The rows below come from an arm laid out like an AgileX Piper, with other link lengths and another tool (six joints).
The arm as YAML. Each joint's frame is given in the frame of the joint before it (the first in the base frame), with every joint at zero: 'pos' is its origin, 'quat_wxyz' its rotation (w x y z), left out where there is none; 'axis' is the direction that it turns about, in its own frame. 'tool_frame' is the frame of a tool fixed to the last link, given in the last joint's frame.
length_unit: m
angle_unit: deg
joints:
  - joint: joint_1
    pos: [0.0, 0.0, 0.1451]
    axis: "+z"
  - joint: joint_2
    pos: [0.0, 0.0, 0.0]
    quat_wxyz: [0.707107, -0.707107, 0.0, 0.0]
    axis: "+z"
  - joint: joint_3
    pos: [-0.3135, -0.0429, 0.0]
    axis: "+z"
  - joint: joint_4
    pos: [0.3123, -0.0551, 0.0]
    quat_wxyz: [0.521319, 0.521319, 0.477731, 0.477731]
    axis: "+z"
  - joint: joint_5
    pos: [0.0, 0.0, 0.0]
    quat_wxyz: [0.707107, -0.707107, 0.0, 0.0]
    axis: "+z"
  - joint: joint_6
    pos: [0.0, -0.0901, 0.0]
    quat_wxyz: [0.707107, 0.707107, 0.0, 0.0]
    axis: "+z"
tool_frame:
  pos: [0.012, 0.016, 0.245]
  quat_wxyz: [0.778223, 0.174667, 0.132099, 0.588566]
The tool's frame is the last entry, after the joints.
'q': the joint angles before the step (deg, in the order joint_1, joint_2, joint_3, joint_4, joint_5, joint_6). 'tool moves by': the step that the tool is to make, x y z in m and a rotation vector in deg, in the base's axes. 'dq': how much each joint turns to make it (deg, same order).
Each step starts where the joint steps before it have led.
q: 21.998, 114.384, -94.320, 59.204, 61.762, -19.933
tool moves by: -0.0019, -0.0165, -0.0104, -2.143, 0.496, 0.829
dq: -1.219, 0.004, -0.012, -2.420, 1.940, 0.296
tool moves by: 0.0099, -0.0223, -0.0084, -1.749, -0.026, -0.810
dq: -2.095, -0.001, 0.003, -1.937, 0.987, 0.011
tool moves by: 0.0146, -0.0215, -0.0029, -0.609, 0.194, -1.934
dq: -2.437, 0.000, 0.006, -0.678, 0.495, 0.101
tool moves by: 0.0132, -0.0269, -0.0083, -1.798, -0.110, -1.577
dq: -2.514, 0.002, -0.013, -1.961, 0.578, 0.032
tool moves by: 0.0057, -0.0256, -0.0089, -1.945, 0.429, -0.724
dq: -2.229, -0.014, 0.024, -2.147, 1.288, 0.034
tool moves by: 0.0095, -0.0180, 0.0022, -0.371, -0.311, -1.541
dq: -1.934, -0.420, -0.046, -0.508, 0.355, -0.001
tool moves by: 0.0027, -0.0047, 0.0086, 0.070, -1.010, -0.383
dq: -0.516, -0.938, -0.018, -0.079, 0.048, -0.117
